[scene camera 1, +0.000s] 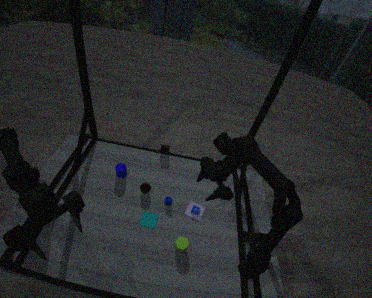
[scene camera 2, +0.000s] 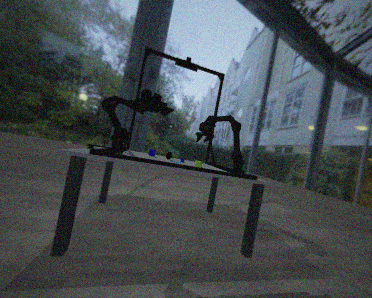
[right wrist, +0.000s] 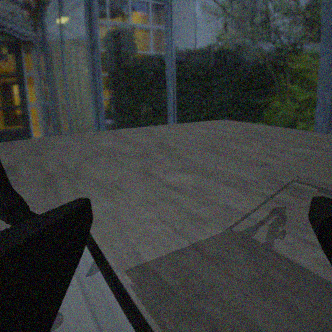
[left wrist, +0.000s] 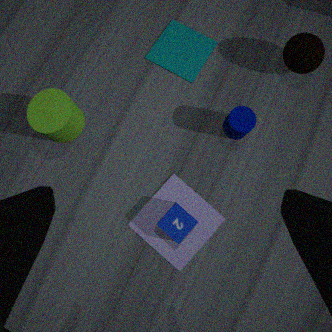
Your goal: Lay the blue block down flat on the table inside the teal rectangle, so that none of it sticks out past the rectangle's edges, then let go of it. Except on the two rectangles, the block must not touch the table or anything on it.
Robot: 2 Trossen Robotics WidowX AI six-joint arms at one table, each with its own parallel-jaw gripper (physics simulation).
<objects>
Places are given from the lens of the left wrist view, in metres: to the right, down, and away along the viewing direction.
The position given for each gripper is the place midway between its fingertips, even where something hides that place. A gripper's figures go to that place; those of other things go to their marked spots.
left gripper [left wrist: 170,199]: 0.00, 0.01, 0.10
lime green cylinder [left wrist: 51,111]: -0.12, -0.06, 0.26
dark ball [left wrist: 299,53]: 0.15, -0.13, 0.28
teal rectangle [left wrist: 179,49]: 0.02, -0.15, 0.32
lilac rectangle [left wrist: 174,189]: 0.01, 0.03, 0.29
The marked spots on the teal rectangle and the lime green cylinder are 0.18 m apart.
</objects>
